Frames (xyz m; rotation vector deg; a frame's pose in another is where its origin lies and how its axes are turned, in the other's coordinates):
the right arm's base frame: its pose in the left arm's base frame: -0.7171 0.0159 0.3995 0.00 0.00 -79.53
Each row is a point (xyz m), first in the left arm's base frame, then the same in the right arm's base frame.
Working: the left arm's base frame: its pose in the right arm's base frame: 0.1459 0.7023 -0.3995 0.00 0.00 79.53

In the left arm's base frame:
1: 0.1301 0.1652 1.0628
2: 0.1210 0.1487 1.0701
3: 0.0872 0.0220 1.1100
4: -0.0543 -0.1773 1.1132
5: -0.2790 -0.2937 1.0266
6: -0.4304 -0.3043 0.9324
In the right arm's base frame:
1: 0.0071 0.8602 0.6633
2: 0.0217 0.8483 0.6706
3: 0.1402 0.7920 0.7105
4: 0.3104 0.6167 0.7137
5: 0.3841 0.3745 0.6271
6: 0.3670 0.2237 0.5329

